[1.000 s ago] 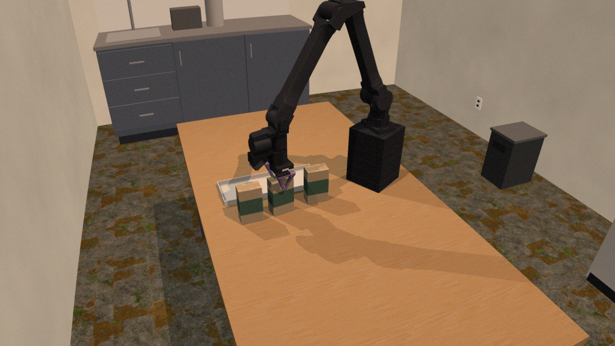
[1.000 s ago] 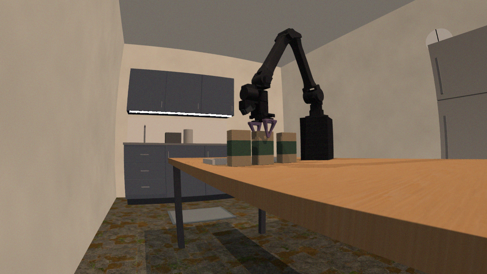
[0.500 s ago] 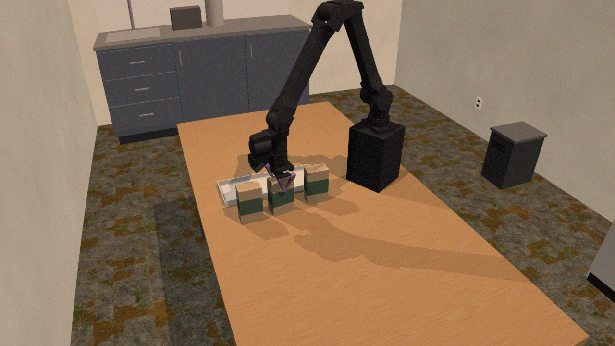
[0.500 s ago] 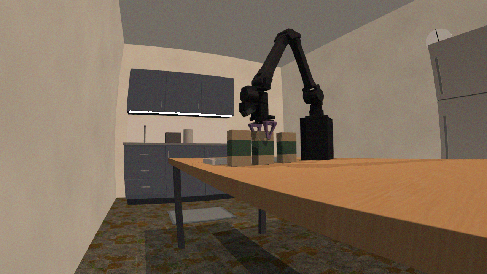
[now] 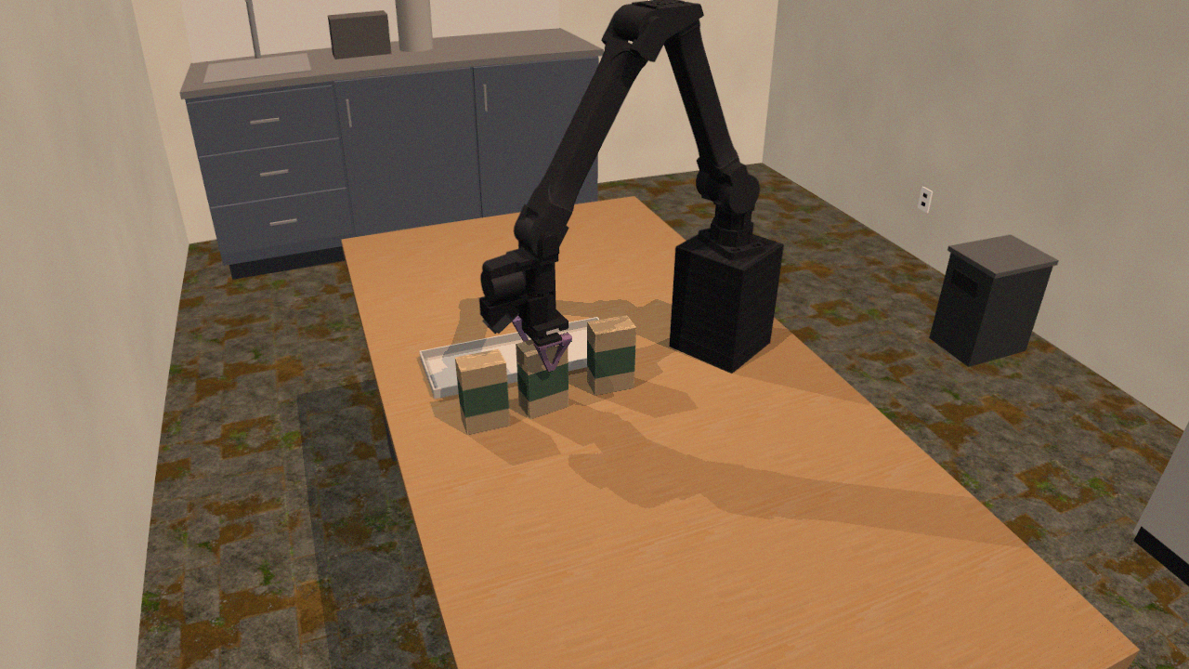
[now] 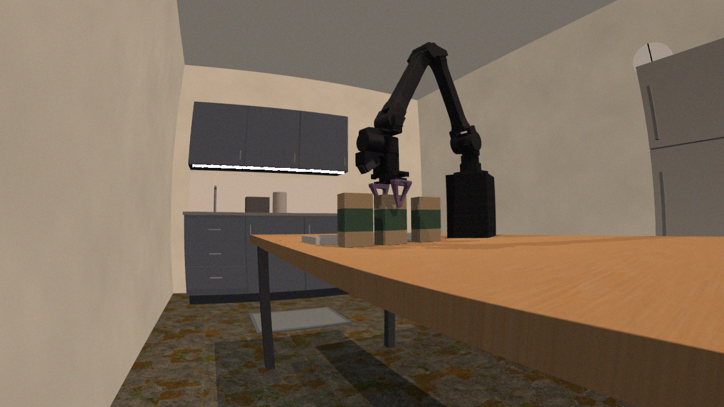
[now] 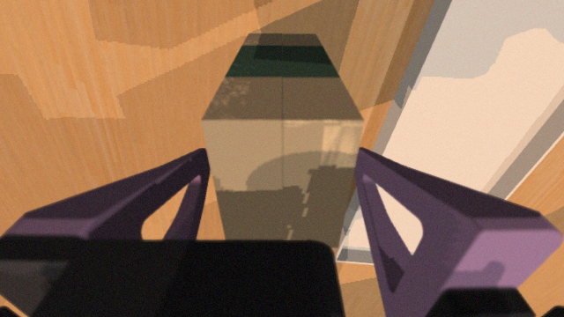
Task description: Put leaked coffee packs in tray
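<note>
The white tray is 17 cm to the right of my hand, 11 cm below it and 3 cm behind it.
</note>
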